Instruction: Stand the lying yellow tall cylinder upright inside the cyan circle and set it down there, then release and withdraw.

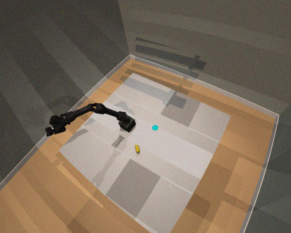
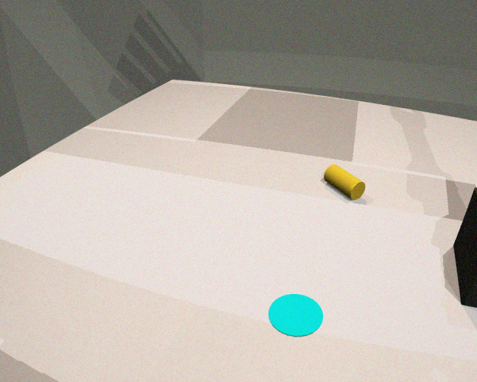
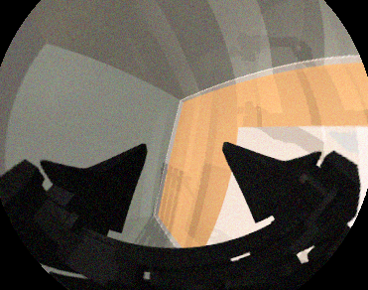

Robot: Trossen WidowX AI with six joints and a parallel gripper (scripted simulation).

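Now: the yellow tall cylinder 580 mm ahead of my gripper tip, 340 mm to the left of it and 370 mm below it. Also, from my gripper tip: cyan circle (620 mm ahead, 610 mm to the left, 390 mm below).
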